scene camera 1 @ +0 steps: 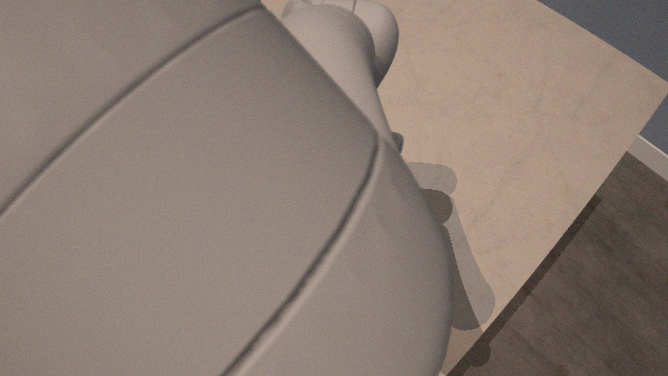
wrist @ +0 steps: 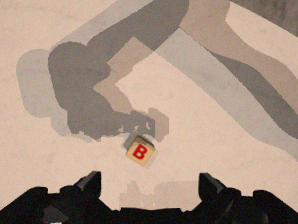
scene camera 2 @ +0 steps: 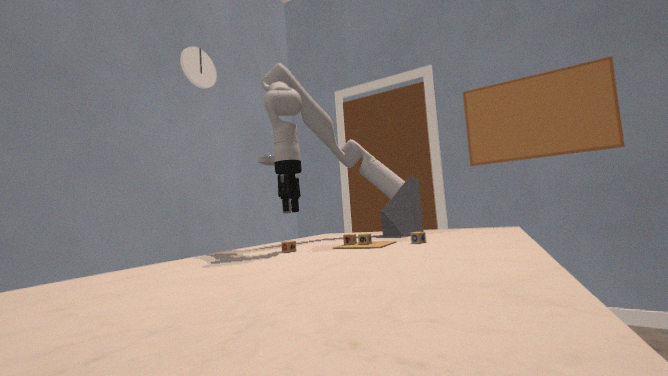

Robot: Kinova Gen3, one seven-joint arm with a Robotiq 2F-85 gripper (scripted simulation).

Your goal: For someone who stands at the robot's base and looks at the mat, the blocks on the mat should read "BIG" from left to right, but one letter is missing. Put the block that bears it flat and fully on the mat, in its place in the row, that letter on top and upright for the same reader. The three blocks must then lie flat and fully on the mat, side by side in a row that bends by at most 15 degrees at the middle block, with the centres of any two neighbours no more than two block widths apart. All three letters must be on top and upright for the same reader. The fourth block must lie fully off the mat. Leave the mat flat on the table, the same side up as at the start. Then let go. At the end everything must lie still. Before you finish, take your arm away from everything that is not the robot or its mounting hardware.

Note:
In view: my gripper (scene camera 2: 291, 212).
My gripper also shows in the wrist view (wrist: 150, 183).

